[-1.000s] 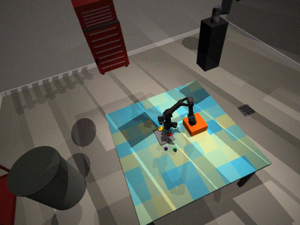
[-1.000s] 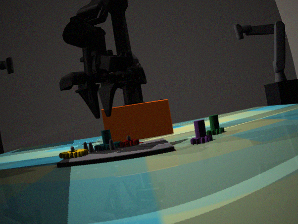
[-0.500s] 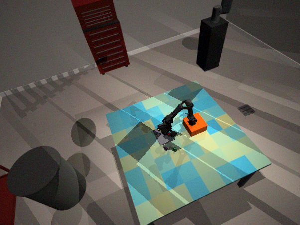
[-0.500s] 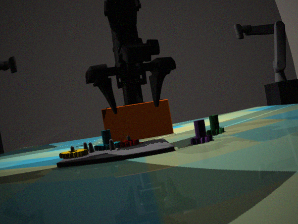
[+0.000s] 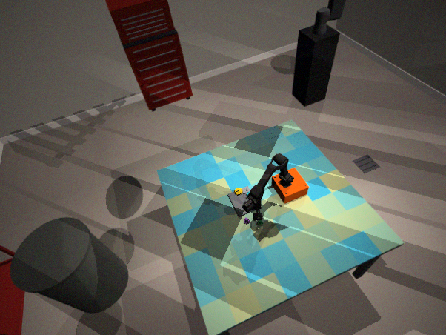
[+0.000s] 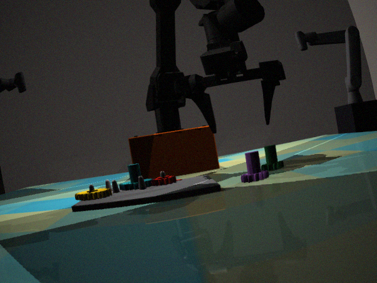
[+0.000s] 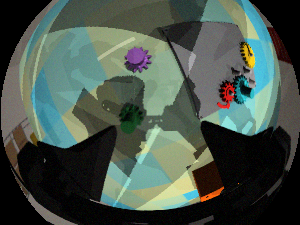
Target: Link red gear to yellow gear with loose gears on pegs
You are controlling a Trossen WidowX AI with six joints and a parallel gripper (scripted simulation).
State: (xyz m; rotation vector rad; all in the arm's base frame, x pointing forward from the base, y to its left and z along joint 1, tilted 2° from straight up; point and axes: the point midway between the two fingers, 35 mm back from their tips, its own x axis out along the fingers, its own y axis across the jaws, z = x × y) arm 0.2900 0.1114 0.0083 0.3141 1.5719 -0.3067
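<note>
Now: gripper tip 4 cm to the right of the green gear and 6 cm above it. Also, from my gripper tip: red arrow: 6 cm behind, 12 cm to the right, 7 cm below; purple gear: 8 cm ahead, 1 cm to the right, 6 cm below; red gear: 3 cm behind, 14 cm to the right, 6 cm below.
</note>
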